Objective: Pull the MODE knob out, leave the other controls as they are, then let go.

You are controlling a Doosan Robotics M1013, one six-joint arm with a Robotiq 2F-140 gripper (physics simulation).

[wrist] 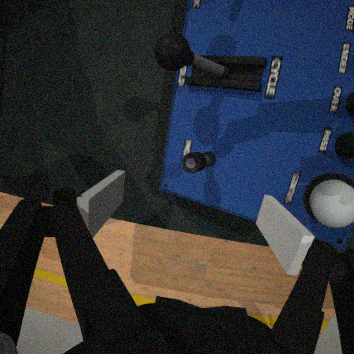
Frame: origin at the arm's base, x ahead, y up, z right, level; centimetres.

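Seen in the pictures: gripper, fingertip midpoint: (192, 197).
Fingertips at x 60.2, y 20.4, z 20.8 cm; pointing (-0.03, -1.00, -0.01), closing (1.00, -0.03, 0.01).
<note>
Offsets run from my fingertips to a thing's top centre. "spot": to the spot under its first point. Level surfaces: height alone.
The MODE knob @[dx -0.7, dy -5.9, dz -2.1 cm] (192, 162) is a small dark knob with a grey centre on a short stem, standing out from the blue panel @[dy -7.7 cm] (280, 170) near its lower left edge. Its label @[dx -1.6, dy -12.9, dz -2.1 cm] (187, 147) is partly hidden by the knob. My gripper (192, 197) is wide open and empty. Its two pale finger pads stand to the left and right, both lower in the view than the knob and apart from it.
A CYCLE lever @[dx -4.7, dy -4.2, dz -14.1 cm] (173, 51) with a black ball end rises from a slotted black guide above the knob. A white dome @[spot: dx +14.2, dy -0.9, dz -1.6 cm] (334, 202) in a black ring is at the right, with dark buttons @[spot: dx +15.6, dy -3.6, dz -7.4 cm] (346, 145) above it. A wooden surface (200, 260) lies below the panel.
</note>
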